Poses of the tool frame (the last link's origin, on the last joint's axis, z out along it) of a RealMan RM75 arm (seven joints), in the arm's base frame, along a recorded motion.
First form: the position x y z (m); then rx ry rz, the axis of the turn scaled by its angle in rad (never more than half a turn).
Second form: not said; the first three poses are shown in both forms.
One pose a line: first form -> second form
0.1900, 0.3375, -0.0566, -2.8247, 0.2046, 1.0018 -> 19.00, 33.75, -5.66, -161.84, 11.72, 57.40
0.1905, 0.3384, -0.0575, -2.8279, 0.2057, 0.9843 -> 19.05, 33.84, -5.75, -162.03, 11.79, 56.40
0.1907, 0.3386, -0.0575, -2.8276, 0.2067, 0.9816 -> 19.07, 33.86, -5.75, -162.01, 11.84, 56.24
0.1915, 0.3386, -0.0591, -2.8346, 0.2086, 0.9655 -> 19.15, 33.86, -5.91, -162.41, 11.95, 55.32
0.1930, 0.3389, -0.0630, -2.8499, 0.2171, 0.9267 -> 19.30, 33.89, -6.30, -163.29, 12.44, 53.10
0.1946, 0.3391, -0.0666, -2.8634, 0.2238, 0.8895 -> 19.46, 33.91, -6.66, -164.06, 12.82, 50.96
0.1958, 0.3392, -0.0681, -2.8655, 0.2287, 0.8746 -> 19.58, 33.92, -6.81, -164.18, 13.10, 50.11
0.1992, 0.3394, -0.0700, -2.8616, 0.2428, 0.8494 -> 19.92, 33.94, -7.00, -163.96, 13.91, 48.67
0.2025, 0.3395, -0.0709, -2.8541, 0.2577, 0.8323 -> 20.25, 33.95, -7.09, -163.53, 14.77, 47.69
